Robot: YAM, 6 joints.
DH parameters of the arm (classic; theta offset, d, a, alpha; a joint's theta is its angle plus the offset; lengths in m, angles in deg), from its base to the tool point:
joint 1: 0 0.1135 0.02 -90
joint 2: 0 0 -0.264 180
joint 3: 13.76 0 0.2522 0
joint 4: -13.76 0 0.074 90
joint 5: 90 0 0 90
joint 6: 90 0.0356 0 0
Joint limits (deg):
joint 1: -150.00..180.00
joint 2: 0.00..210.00
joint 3: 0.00..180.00
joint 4: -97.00..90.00
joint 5: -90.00..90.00
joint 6: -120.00..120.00
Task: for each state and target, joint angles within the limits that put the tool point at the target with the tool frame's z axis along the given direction. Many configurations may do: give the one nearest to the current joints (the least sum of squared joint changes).
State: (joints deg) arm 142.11 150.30 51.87 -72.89 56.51 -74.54
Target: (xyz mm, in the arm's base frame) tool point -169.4 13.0 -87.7 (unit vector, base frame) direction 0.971 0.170 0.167
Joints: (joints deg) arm 178.05 172.95 68.06 -84.93 11.71 -74.54
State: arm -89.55 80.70 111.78 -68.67 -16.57 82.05
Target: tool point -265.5 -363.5 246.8 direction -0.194 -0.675 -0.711
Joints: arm -127.30 113.68 93.39 -27.08 -14.77 82.05
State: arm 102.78 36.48 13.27 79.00 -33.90 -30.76
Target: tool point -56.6 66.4 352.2 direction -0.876 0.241 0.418
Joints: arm 113.73 18.71 27.21 27.61 -44.82 -30.76
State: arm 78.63 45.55 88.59 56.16 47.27 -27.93
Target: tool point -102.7 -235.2 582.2 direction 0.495 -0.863 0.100
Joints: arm 59.53 48.74 127.39 89.88 59.81 -27.93
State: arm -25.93 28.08 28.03 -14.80 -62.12 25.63
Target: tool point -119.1 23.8 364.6 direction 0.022 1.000 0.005
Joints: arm 5.62 0.12 65.02 -62.51 -83.12 25.63
